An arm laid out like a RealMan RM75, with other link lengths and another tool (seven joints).
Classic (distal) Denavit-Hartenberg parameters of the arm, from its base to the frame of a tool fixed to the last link. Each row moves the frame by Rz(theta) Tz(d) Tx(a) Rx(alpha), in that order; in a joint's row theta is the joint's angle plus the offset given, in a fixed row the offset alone. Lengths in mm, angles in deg.
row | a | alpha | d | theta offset
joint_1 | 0 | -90 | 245.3 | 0
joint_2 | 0 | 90 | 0 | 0
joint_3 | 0 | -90 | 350.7 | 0
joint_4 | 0 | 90 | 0 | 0
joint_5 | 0 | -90 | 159.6 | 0
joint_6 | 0 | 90 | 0 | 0
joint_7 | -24 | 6.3 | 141.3 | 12.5
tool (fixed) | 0 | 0 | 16.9 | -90
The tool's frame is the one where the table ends.
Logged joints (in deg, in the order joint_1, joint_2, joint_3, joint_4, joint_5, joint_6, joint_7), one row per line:
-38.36, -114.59, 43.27, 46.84, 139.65, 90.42, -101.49
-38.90, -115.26, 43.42, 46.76, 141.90, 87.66, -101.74
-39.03, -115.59, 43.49, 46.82, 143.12, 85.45, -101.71
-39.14, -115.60, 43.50, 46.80, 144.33, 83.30, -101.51
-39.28, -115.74, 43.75, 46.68, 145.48, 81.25, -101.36
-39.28, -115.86, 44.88, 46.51, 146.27, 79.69, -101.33
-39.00, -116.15, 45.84, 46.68, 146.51, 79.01, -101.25
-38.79, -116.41, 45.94, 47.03, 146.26, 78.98, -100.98
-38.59, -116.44, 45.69, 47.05, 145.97, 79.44, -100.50
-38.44, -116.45, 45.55, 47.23, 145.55, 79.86, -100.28
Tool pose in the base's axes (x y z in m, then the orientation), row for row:
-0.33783, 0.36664, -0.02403, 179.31, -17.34, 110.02
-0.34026, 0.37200, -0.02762, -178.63, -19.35, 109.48
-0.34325, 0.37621, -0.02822, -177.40, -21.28, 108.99
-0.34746, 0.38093, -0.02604, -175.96, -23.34, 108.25
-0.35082, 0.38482, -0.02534, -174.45, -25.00, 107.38
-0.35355, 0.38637, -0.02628, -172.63, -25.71, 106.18
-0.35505, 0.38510, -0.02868, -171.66, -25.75, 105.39
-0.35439, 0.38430, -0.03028, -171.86, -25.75, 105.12
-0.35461, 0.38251, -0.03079, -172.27, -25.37, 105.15
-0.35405, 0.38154, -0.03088, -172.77, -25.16, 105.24
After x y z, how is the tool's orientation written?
As angles about the fixed x, y, z axes (roll, pitch, yaw), in degrees.
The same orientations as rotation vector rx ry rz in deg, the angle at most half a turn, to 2 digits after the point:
-95.03, -135.50, -15.29
-93.71, -133.12, -14.43
-92.69, -131.10, -14.55
-91.72, -128.79, -14.62
-91.02, -126.70, -14.39
-91.01, -124.95, -13.22
-91.35, -124.13, -12.41
-91.76, -123.97, -12.72
-92.17, -124.32, -12.86
-92.46, -124.63, -13.23

